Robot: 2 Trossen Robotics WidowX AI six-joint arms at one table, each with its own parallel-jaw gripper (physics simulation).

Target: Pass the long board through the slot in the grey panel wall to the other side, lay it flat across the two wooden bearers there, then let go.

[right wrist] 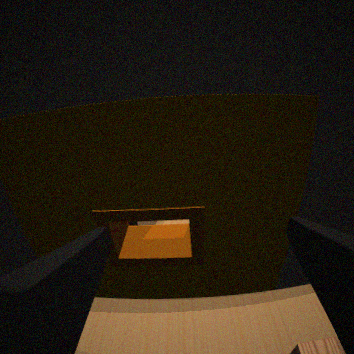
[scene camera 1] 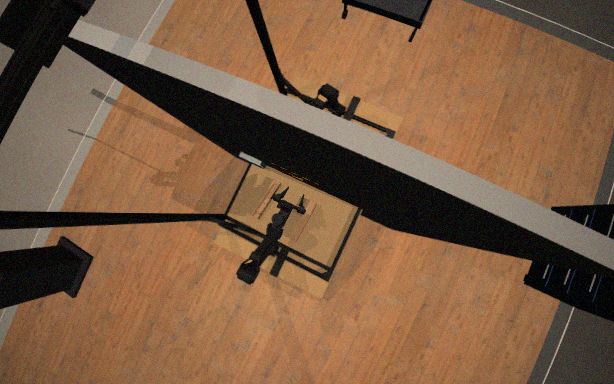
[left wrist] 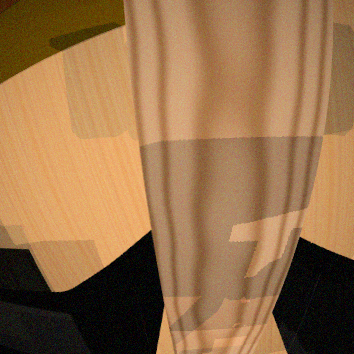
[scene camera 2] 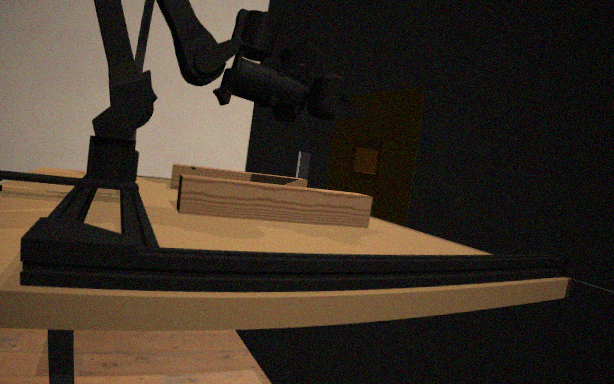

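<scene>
The long pale board [left wrist: 228,105] fills the left wrist view, running lengthwise away from my left gripper [left wrist: 208,227]. That gripper is shut on its near end, and its fingers are mostly hidden by the board. The board's far end points toward the olive patch [left wrist: 35,38] of the grey panel wall [scene camera 1: 343,133]. The slot [scene camera 2: 366,160] [right wrist: 156,239] sits in that olive patch and shows orange-lit wood. My right gripper [scene camera 1: 293,193] [scene camera 2: 340,103] [right wrist: 199,232] is open and empty. It hovers over the two wooden bearers [scene camera 2: 275,203] [scene camera 2: 229,174] and faces the slot.
The right arm's table [scene camera 2: 343,238] [right wrist: 211,326] has a black frame [scene camera 1: 343,244] around it. A small light grey piece [scene camera 1: 250,158] [scene camera 2: 302,164] stands at the wall's foot left of the slot. The left arm's base [scene camera 1: 330,95] is behind the wall. A dark stand [scene camera 1: 397,9] is at the top.
</scene>
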